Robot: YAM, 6 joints.
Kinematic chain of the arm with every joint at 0, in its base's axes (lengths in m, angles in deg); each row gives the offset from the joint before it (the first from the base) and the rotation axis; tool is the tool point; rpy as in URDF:
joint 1: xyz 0 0 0.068 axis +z
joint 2: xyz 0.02 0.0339 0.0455 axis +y
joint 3: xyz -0.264 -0.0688 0 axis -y
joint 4: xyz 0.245 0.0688 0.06 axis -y
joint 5: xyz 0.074 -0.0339 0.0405 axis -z
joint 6: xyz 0.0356 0 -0.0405 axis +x
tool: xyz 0 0 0 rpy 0 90 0
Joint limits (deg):
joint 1: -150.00..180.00
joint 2: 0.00..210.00
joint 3: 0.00..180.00
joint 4: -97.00..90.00
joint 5: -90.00..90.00
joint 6: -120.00..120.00
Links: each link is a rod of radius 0.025 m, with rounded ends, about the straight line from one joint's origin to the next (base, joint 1, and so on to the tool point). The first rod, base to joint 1, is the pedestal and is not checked.
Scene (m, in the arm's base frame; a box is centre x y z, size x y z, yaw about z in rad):
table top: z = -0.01
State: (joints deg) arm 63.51 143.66 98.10 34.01 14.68 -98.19
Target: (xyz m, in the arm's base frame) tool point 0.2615 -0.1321 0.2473
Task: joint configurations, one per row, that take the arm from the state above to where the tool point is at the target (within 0.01 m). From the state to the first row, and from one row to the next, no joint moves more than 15 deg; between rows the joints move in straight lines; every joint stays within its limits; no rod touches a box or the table.
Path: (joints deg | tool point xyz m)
1: 49.07 132.47 88.44 32.00 17.50 -98.19 | 0.3499 0.3871 0.1586
2: 34.62 121.28 78.78 30.00 20.31 -98.19 | 0.4046 0.2643 0.1946
3: 20.18 110.09 69.12 27.99 23.13 -98.19 | 0.4169 0.1383 0.2221
4: 5.73 98.90 59.47 25.99 25.95 -98.19 | 0.3909 0.0236 0.2404
5: -8.71 87.71 49.81 23.98 28.76 -98.19 | 0.3352 -0.0687 0.2488
6: -23.15 76.52 40.15 21.98 31.58 -98.19 | 0.2615 -0.1321 0.2473

